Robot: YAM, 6 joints.
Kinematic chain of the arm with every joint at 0, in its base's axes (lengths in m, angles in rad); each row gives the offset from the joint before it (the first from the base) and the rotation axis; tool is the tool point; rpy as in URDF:
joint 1: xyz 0 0 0.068 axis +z
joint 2: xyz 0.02 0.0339 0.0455 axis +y
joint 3: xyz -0.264 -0.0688 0 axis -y
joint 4: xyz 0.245 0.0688 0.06 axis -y
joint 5: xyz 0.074 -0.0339 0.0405 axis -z
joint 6: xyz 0.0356 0 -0.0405 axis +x
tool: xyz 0 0 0 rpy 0 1.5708 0
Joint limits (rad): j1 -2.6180..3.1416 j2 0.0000..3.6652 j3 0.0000..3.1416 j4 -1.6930..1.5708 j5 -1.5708..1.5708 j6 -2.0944..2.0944
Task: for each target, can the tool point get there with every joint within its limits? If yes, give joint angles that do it. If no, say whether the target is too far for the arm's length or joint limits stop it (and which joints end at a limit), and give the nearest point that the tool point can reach.
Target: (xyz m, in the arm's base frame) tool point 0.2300 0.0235 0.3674
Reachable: yes | joints 0.1361 1.1024 0.6568 1.1430 0.2231 0.6448
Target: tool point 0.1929 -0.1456 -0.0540
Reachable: yes | joints -0.5840 2.5275 0.4434 1.2766 0.4386 -0.1843
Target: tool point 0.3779 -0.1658 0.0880
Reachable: yes | joints -0.4132 2.3560 1.6859 -1.1142 0.0016 1.3794
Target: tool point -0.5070 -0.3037 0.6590
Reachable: no: too far | nearest point -0.4054 -0.2428 0.5458 | short by 0.164 m
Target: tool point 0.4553 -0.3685 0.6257
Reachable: no: too far | nearest point 0.3762 -0.3045 0.5335 | short by 0.137 m
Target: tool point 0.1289 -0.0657 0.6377
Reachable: yes | joints -0.5235 1.4283 2.5415 -0.9607 -0.2126 -0.0533
